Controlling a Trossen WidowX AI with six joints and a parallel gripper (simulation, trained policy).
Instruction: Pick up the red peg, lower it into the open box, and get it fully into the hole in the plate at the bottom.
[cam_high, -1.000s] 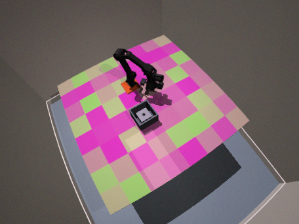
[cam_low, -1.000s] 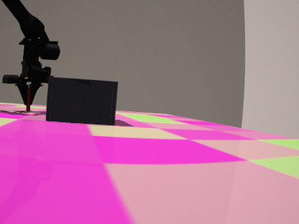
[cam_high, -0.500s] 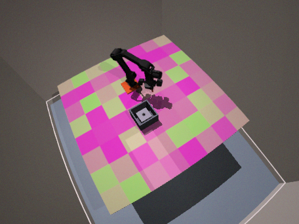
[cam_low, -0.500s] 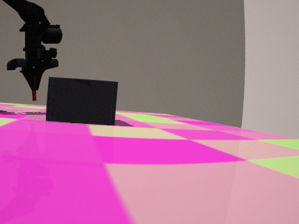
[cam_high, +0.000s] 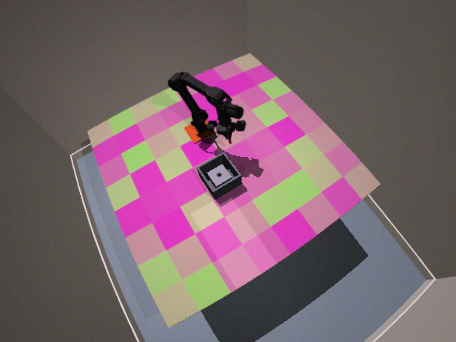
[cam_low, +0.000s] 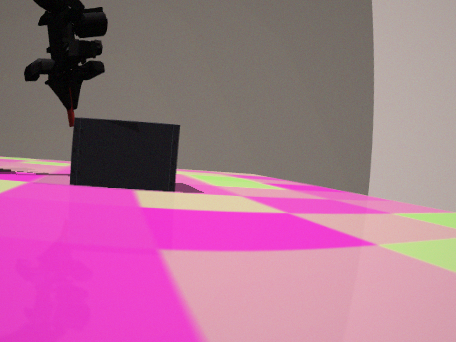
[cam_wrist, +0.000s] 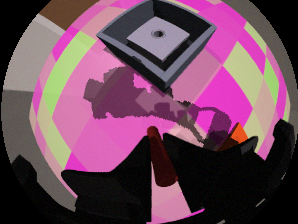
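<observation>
Right now the light grey plate is 9 cm ahead of my gripper tip, 15 cm to the right of it and 8 cm below it. Round my gripper tip: dark box 9 cm ahead, 15 cm to the right, 10 cm below; then red peg 1 cm behind, 1 cm to the left, 1 cm above.
</observation>
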